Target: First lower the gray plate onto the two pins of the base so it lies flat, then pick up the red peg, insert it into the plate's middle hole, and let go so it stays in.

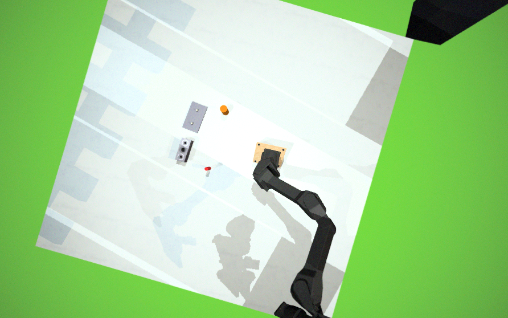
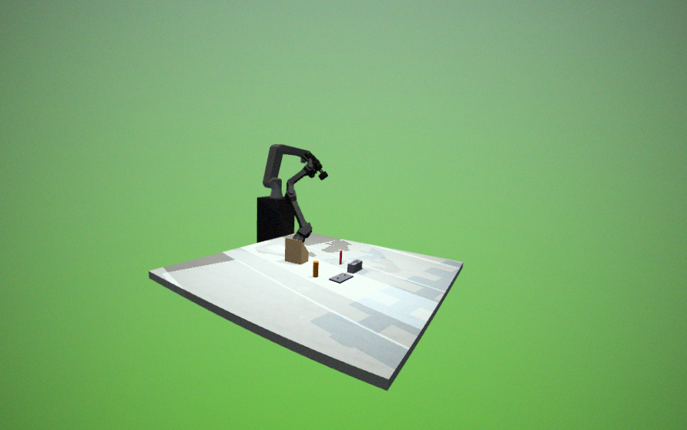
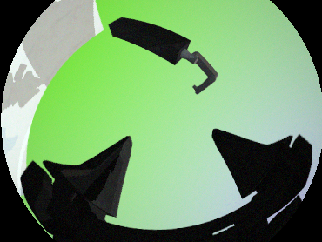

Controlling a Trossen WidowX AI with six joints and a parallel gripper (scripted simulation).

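My gripper tip is now 550 mm short of the gray plate, 480 mm to the left of it and 480 mm above it. The rest, counted from my gripper tip: red peg (480 mm below, 430 mm to the right, 430 mm ahead); dark base (630 mm to the right, 540 mm ahead, 510 mm below); orange cylinder (680 mm to the right, 480 mm below, 420 mm ahead).
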